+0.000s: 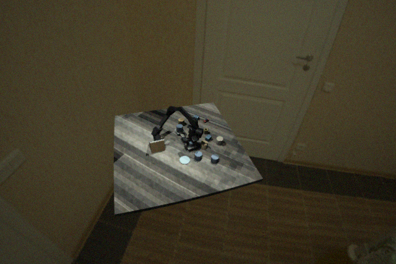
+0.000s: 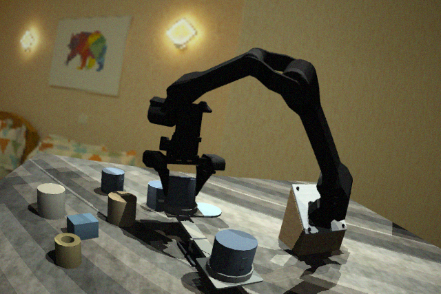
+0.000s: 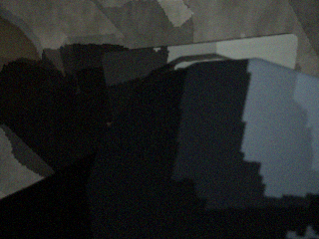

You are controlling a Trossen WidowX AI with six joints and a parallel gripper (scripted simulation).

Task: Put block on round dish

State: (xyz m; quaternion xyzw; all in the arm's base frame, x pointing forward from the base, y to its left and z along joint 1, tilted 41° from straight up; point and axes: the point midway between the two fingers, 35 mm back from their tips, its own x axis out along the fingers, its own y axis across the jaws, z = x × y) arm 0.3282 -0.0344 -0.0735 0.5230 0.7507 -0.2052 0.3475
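Right now the grey block is 10 mm to the left of my gripper tip and 10 mm below it. From my gripper tip the other things lie so: balance beam (40 mm behind, 130 mm to the left, 50 mm below); pale round dish (80 mm behind, 130 mm to the right, 80 mm below); balance (40 mm behind, 130 mm to the left, 60 mm below).
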